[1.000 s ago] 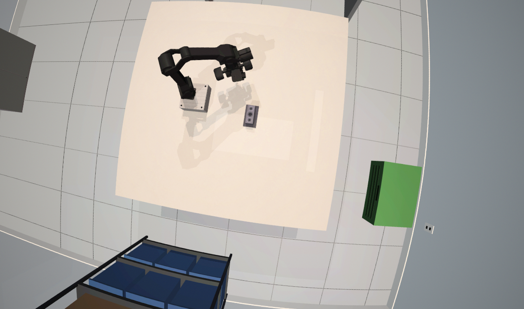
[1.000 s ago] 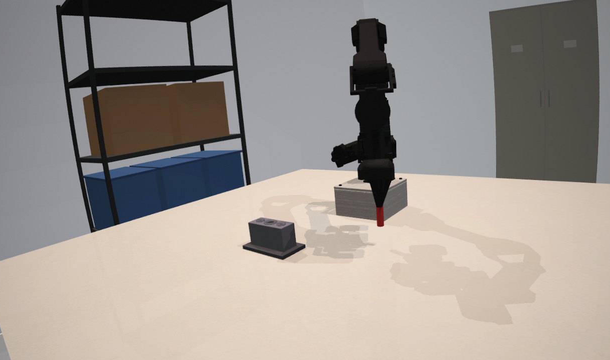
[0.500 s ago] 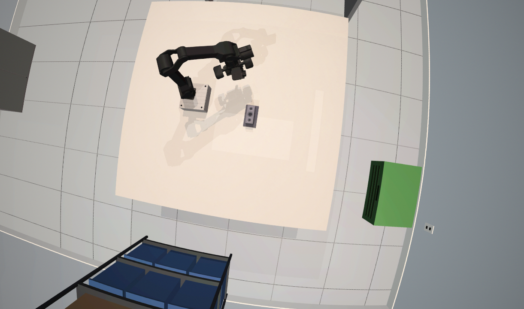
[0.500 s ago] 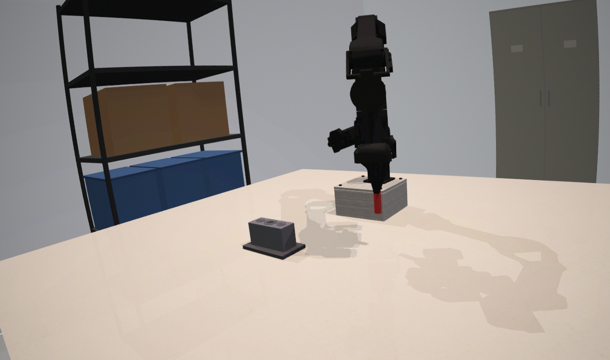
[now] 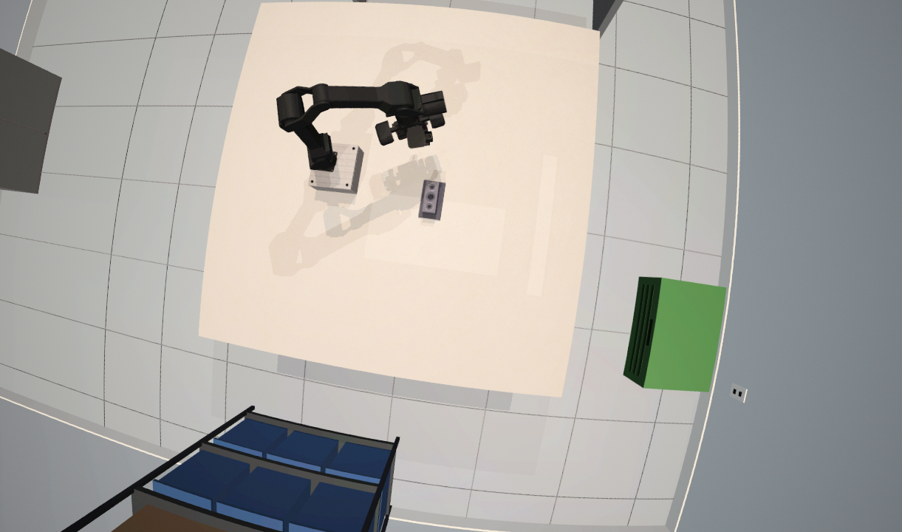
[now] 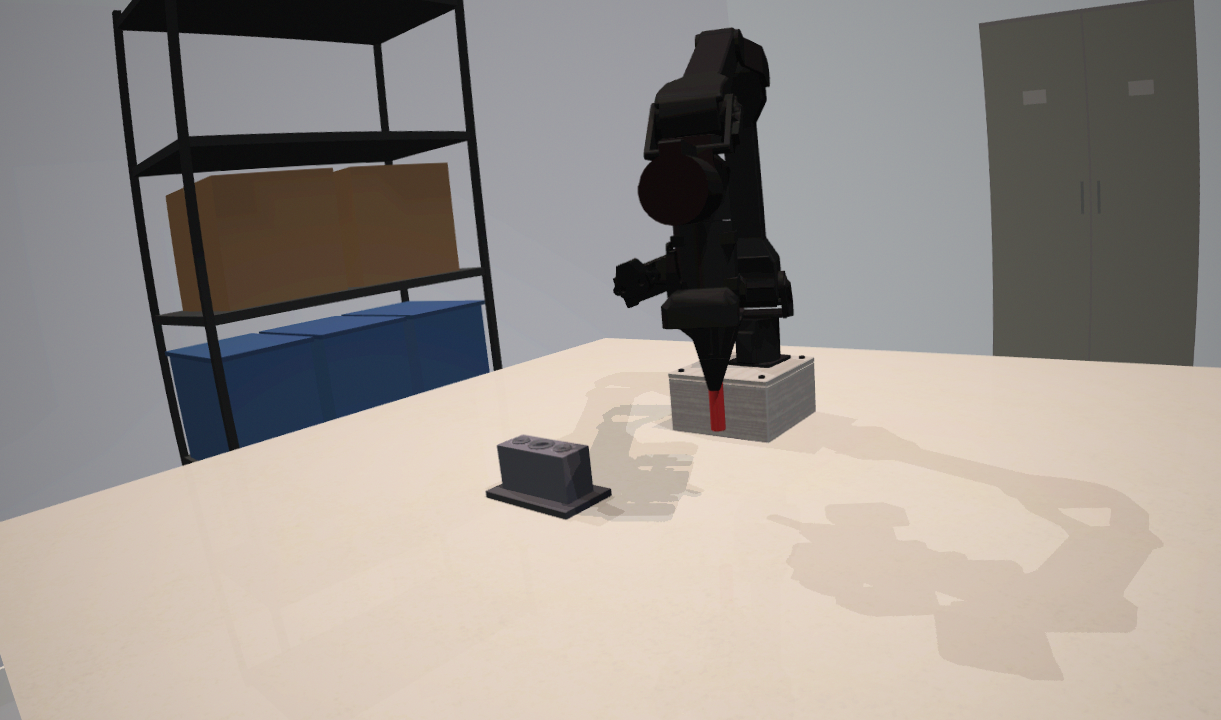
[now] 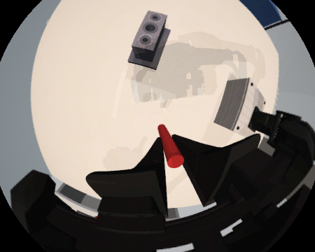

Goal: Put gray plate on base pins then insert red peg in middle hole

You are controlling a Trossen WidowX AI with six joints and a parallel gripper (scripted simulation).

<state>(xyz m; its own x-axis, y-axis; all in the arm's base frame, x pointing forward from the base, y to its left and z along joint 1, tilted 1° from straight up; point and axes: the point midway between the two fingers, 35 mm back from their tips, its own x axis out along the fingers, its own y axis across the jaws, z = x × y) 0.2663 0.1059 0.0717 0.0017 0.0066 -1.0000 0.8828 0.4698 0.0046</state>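
Right now my gripper tip is 17 cm to the left of the gray plate, 8 cm short of it and 7 cm above it. Also, from my gripper tip: red peg: right at my gripper tip; then dark flat base: 17 cm to the right, 11 cm below, 8 cm ahead.
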